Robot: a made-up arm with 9 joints. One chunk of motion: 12 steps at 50 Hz.
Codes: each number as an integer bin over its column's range. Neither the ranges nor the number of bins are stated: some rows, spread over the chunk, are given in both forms.
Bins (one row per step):
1: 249 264 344 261 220 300
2: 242 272 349 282 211 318
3: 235 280 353 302 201 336
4: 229 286 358 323 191 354
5: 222 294 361 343 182 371
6: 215 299 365 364 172 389
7: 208 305 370 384 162 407
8: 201 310 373 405 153 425
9: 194 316 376 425 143 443
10: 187 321 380 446 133 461
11: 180 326 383 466 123 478
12: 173 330 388 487 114 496
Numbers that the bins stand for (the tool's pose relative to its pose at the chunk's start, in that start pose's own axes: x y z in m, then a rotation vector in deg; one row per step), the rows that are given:
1: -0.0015 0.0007 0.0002 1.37 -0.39 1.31
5: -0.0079 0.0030 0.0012 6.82 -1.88 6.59
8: -0.0128 0.0043 0.0019 10.95 -3.01 10.60
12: -0.0194 0.0058 0.0028 16.40 -4.54 15.88
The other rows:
2: -0.0032 0.0013 0.0005 2.76 -0.74 2.65
3: -0.0048 0.0019 0.0007 4.09 -1.13 3.99
4: -0.0062 0.0024 0.0010 5.49 -1.52 5.32
6: -0.0095 0.0034 0.0014 8.22 -2.27 7.93
7: -0.0112 0.0039 0.0017 9.55 -2.66 9.27
9: -0.0144 0.0047 0.0021 12.28 -3.40 11.94
10: -0.0161 0.0051 0.0023 13.68 -3.79 13.28
11: -0.0177 0.0055 0.0025 15.01 -4.19 14.55

